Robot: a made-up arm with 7 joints.
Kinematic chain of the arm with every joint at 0, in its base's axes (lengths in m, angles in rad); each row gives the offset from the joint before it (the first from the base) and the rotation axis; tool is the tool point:
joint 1: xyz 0 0 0.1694 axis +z
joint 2: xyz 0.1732 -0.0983 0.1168 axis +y
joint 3: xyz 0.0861 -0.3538 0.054 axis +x
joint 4: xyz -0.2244 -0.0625 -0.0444 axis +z
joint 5: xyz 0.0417 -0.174 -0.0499 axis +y
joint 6: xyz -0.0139 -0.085 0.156 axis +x
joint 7: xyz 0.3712 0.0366 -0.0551 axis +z
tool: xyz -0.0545 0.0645 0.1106
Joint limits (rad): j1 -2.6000..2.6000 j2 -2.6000..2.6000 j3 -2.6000..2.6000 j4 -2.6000..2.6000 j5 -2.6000..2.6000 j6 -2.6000..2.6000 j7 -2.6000..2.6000
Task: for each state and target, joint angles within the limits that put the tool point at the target. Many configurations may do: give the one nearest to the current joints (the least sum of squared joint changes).
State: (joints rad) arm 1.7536 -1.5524 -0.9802 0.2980 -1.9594 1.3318 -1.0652
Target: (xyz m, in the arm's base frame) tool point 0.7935 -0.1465 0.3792
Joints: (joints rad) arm 1.9213 -1.0299 -0.8291 0.7039 -1.9709 1.4633 -1.0642
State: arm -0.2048 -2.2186 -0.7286 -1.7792 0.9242 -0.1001 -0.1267
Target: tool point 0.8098 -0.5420 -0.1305
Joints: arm 0.5200 -2.4089 -0.7431 -2.0409 0.9606 0.2318 -0.2957
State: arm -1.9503 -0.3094 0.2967 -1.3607 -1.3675 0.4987 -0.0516
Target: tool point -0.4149 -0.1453 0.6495
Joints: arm -1.0710 0.1574 0.3230 -1.6532 -1.4255 0.2920 -0.1033
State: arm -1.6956 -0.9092 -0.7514 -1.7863 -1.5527 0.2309 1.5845
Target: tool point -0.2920 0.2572 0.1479
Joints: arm -1.4968 -0.7660 -0.6086 -1.6305 -1.3715 0.2362 1.5711
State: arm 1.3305 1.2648 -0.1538 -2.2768 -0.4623 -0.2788 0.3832
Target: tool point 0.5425 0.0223 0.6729
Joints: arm 0.8803 1.2891 -0.1850 -2.4110 -0.8454 -0.3092 0.3864
